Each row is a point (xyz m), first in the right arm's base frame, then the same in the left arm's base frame.
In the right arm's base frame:
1: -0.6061 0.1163 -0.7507
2: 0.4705 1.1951 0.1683
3: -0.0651 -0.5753 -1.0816
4: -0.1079 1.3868 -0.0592
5: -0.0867 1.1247 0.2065
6: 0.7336 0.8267 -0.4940
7: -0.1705 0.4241 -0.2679
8: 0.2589 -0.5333 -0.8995
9: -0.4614 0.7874 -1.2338
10: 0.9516 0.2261 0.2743
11: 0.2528 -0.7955 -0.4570
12: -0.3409 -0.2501 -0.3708
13: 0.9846 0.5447 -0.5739
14: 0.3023 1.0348 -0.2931
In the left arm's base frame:
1: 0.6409 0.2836 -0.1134
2: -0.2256 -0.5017 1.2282
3: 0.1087 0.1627 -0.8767
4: 0.4120 -0.3748 1.2485
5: 0.1638 -0.0953 1.2400
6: -0.2533 -0.8130 0.4893
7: 0.1861 0.0990 0.4125
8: -0.2167 0.0361 -0.7424
9: 1.0250 -0.4488 0.0308
10: -1.0319 -0.1917 0.5683
11: -0.5295 0.4280 -0.6277
12: 0.1058 0.5326 -0.1349
13: -0.5208 -0.8515 0.2139
14: 0.0675 -0.5553 0.8062

